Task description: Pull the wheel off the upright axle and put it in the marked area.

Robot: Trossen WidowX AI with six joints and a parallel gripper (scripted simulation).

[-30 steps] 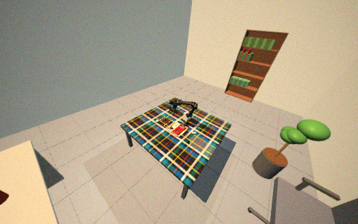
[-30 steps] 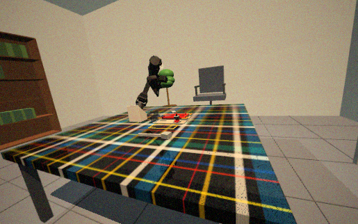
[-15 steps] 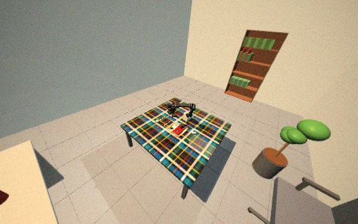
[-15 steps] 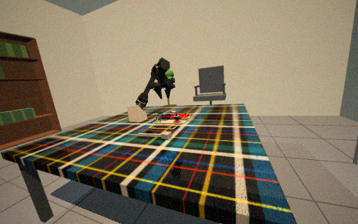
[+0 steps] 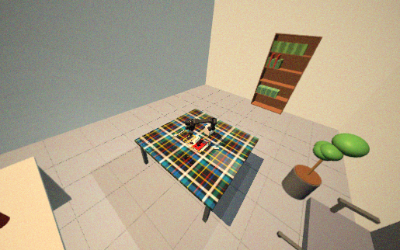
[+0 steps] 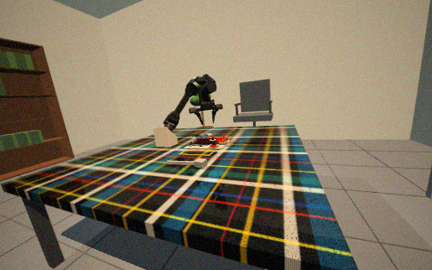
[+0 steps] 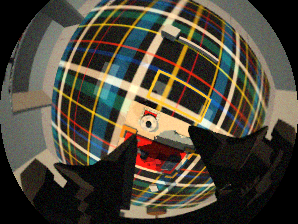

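The wheel is 10 mm ahead of my gripper tip, 30 mm to the left of it and 110 mm below it. From my gripper tip the other things lie so: upright axle: 10 mm ahead, 30 mm to the left, 110 mm below.
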